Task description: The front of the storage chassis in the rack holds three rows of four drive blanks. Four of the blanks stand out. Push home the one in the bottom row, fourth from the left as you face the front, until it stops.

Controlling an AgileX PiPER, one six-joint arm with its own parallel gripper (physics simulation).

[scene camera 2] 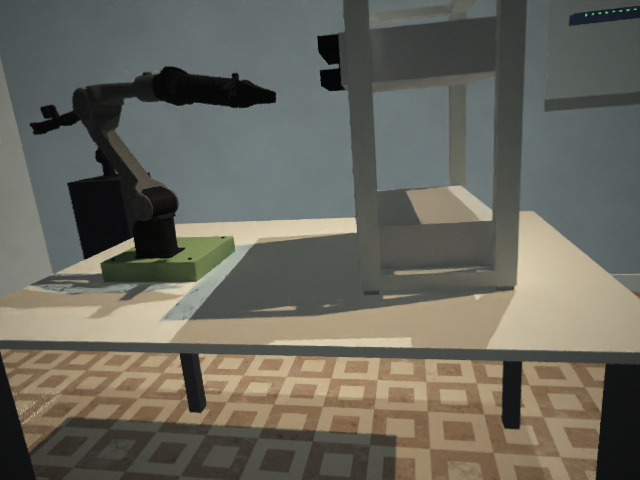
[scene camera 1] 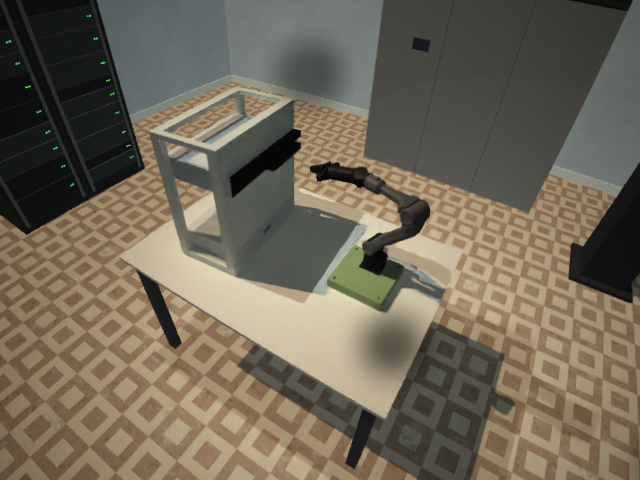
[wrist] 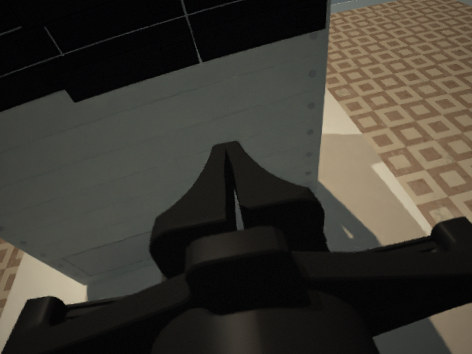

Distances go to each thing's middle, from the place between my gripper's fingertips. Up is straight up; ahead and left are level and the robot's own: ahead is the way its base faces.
I see my gripper 280 mm short of the pale rack (scene camera 2: 446,226), 130 mm to the right of it and 90 mm above it.
